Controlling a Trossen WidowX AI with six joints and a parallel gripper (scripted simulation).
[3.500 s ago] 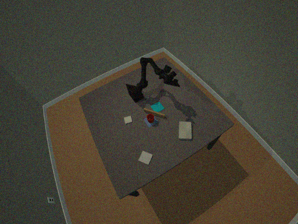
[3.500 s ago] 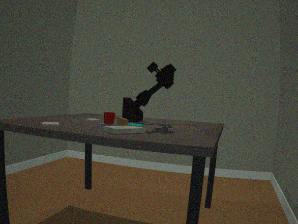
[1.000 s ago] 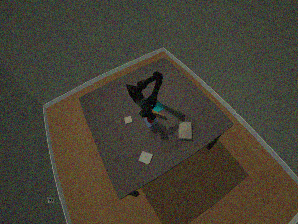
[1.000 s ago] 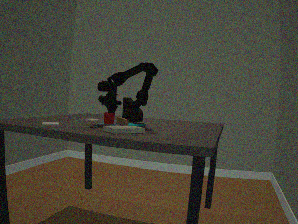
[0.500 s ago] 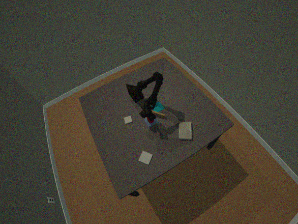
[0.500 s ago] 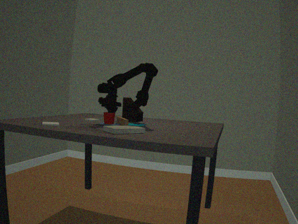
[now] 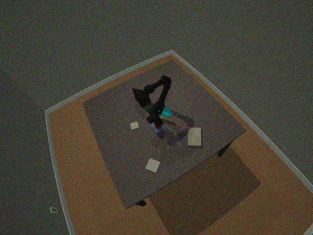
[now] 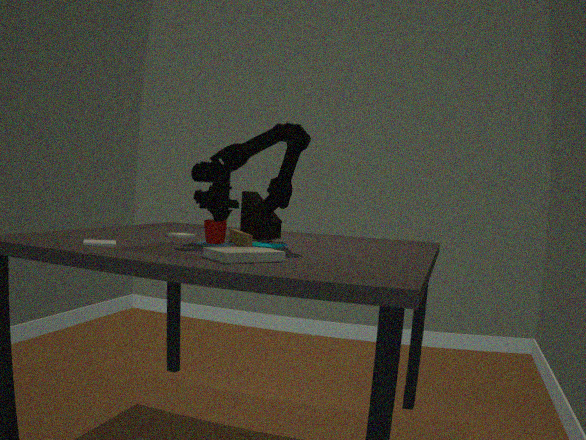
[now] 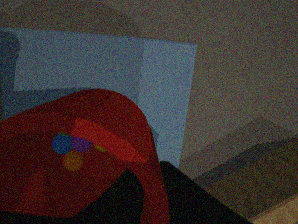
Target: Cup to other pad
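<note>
My gripper tip is 6 cm past the teal pad, 15 cm to the right of it and 5 cm above it. From my gripper tip the other things lie so: red cup: 3 cm ahead; tan wooden block: 1 cm behind, 7 cm to the left, 3 cm below; blue pad: 3 cm ahead, 1 cm to the right, 5 cm below.
</note>
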